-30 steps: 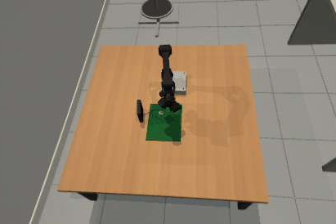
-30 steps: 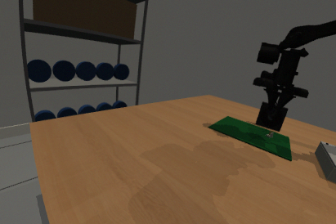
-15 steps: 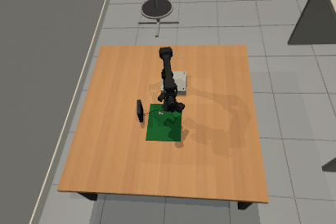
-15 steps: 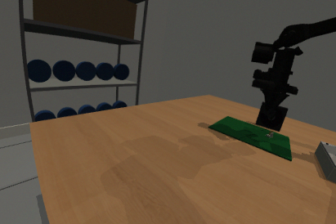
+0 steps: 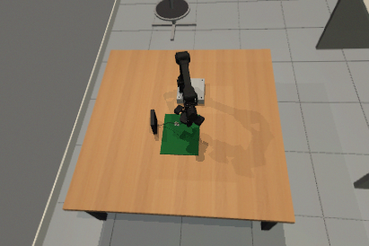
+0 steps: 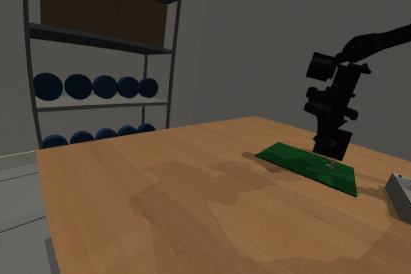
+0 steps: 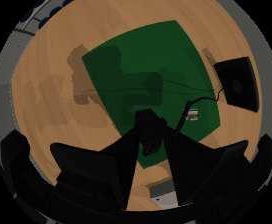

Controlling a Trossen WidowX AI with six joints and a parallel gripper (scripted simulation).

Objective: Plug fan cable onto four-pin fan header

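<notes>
Now: gripper tip 120 mm above the green board, 60 mm to the left of it and 10 mm short of it. From my gripper tip the other things lie so: dark plug: 10 mm to the left, 10 mm below; black fan: 220 mm to the right, 60 mm behind, 50 mm below.
</notes>
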